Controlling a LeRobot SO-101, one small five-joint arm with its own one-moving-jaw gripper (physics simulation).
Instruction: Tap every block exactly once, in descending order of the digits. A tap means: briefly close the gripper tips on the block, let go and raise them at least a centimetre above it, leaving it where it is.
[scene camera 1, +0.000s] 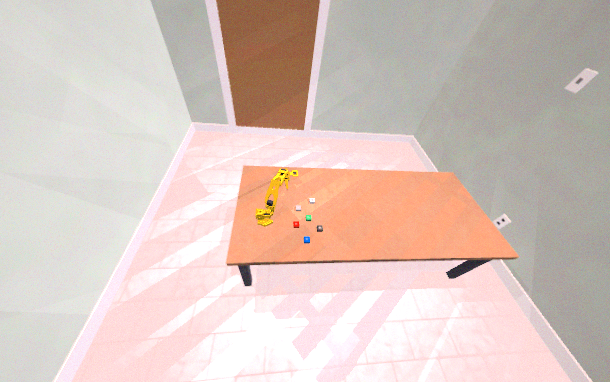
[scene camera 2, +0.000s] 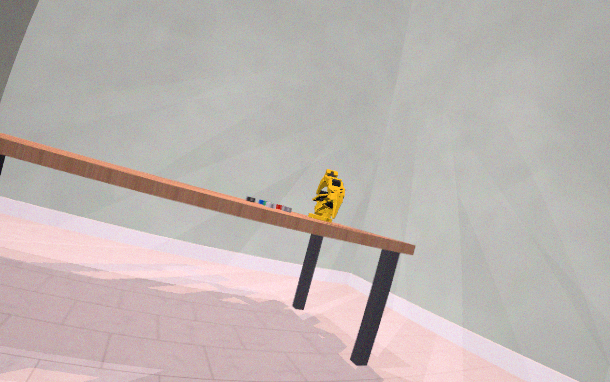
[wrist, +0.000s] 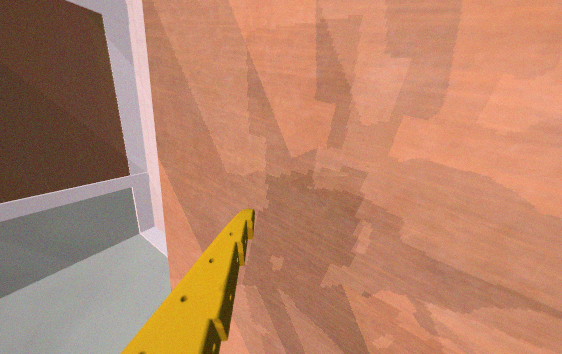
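In scene view 1 a white block (scene camera 1: 312, 200), a pale pinkish block (scene camera 1: 298, 208), a green block (scene camera 1: 308, 218), a red block (scene camera 1: 296, 224) (scene camera 2: 279, 207), a dark block (scene camera 1: 319, 228) (scene camera 2: 251, 199) and a blue block (scene camera 1: 306, 240) (scene camera 2: 262, 202) sit apart on the table. Their digits are too small to read. My gripper (scene camera 1: 287, 185) is fully open and empty, beyond the blocks toward the table's far left corner. In the wrist view one notched jaw (wrist: 215, 272) shows over bare wood, and no block shows there.
The yellow arm (scene camera 1: 272, 194) (scene camera 2: 337, 192) stands near the left end of the wooden table (scene camera 1: 400, 215) (scene camera 2: 150, 182), with its base left of the blocks. The table's far edge runs close behind the gripper. A brown door (scene camera 1: 270, 60) (wrist: 55, 100) is beyond it.
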